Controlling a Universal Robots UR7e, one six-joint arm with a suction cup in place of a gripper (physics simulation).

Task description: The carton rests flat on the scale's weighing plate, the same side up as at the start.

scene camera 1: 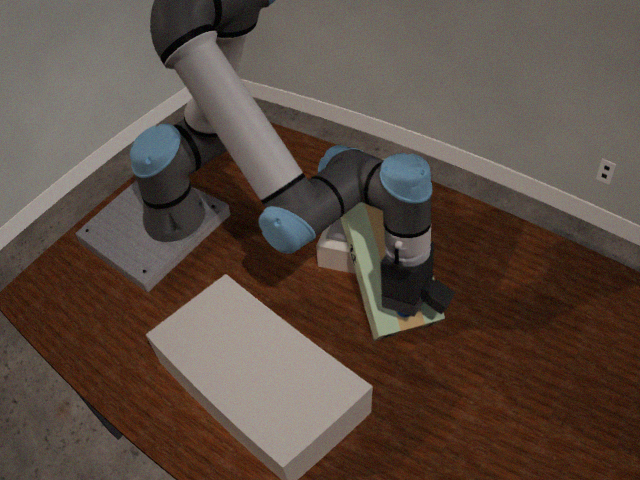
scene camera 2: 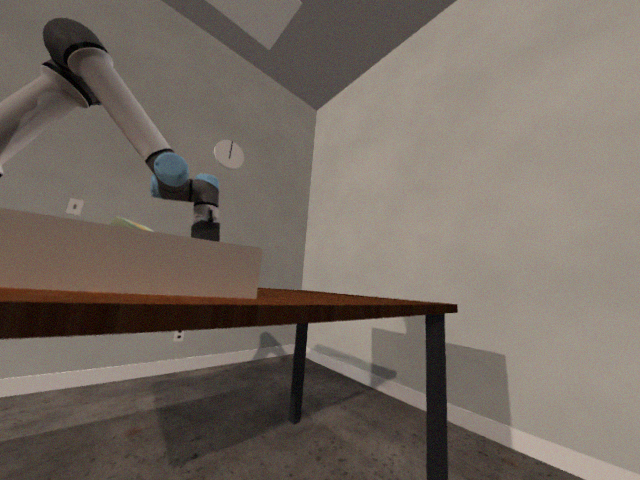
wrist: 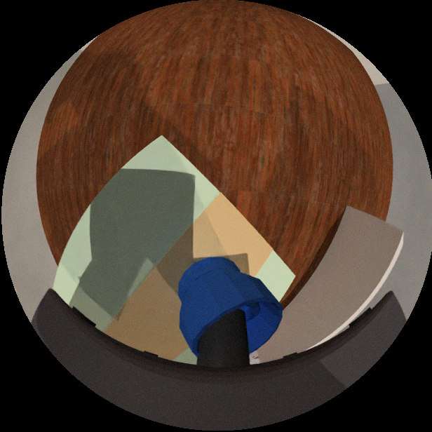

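Pixels of known places: hand, its tool point: [scene camera 1: 407, 315]; arm's base, origin of its link: [scene camera 1: 174, 218].
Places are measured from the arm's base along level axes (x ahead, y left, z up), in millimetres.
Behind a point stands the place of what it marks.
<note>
The carton [scene camera 1: 364, 263] {x 479, y 30, z 79 mm} [scene camera 2: 133, 224] {x 391, y 138, z 149 mm} [wrist: 145, 300], pale green with an orange stripe, lies tilted. Its far end is raised over the scale and its near end is low, close to the table. My gripper, a blue suction cup [scene camera 1: 405, 313] {x 586, y 1, z 26 mm} [wrist: 232, 307], is on the carton's upper face near the low end and looks bent in the wrist view; I take it as holding the carton. The scale [scene camera 1: 336, 256] {x 390, y 75, z 9 mm}, white with a grey weighing plate [scene camera 1: 338, 230] {x 376, y 110, z 45 mm}, is partly hidden under the carton's raised end. Contact between carton and plate is hidden.
A large pale box [scene camera 1: 258, 366] {x 436, y -243, z 65 mm} [scene camera 2: 129, 260] {x 375, y -336, z 16 mm} [wrist: 330, 280] lies on the brown table [scene camera 1: 491, 387] {x 790, y -36, z -33 mm} [scene camera 2: 330, 298] {x 843, y -322, z -33 mm} [wrist: 225, 85], toward the front in scene camera 1. The arm's grey base plate [scene camera 1: 124, 242] {x -58, y -122, z -1 mm} is at the left. A wall runs behind the table.
</note>
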